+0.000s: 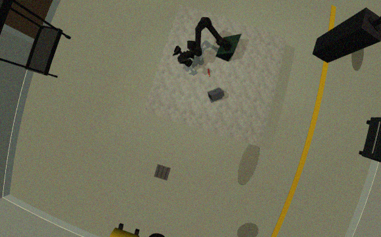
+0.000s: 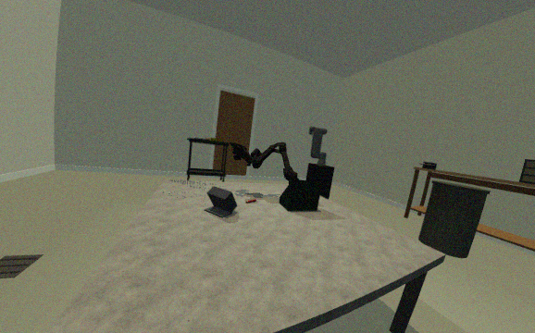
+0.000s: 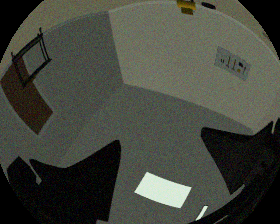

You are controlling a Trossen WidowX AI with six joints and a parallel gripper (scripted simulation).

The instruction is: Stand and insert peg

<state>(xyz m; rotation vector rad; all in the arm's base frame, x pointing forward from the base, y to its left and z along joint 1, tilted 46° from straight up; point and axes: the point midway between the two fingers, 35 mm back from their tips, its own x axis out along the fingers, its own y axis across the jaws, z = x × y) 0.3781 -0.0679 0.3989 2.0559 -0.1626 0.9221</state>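
My gripper tip is 370 mm above the red peg, 280 mm to the right of it and 130 mm past it. Round my gripper tip: sloped grey panel (420 mm to the left, 310 mm below, 50 mm ahead).
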